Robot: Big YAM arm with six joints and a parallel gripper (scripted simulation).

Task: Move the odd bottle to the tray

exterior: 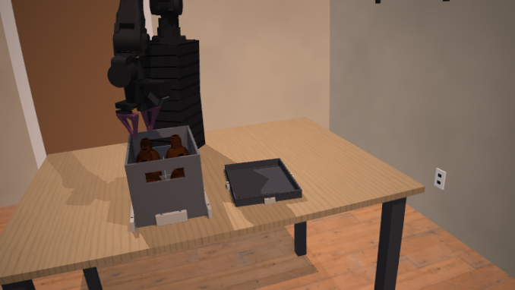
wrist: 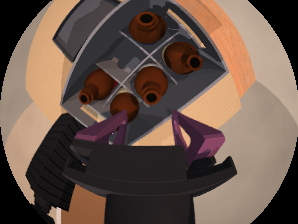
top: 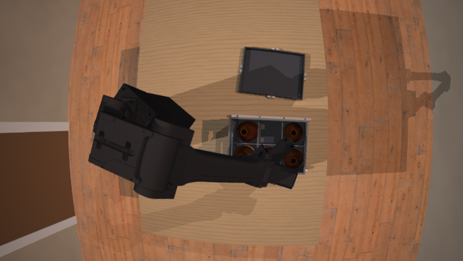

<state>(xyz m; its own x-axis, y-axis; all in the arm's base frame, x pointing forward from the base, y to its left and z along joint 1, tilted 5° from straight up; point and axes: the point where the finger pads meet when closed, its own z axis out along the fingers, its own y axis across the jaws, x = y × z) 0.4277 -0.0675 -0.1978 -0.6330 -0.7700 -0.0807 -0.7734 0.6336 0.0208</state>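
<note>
The grey crate is 13 cm below my hand and 5 cm to the left of it. From my hand the other things lie so: dark tray 32 cm to the left, 20 cm below, 3 cm behind.
</note>
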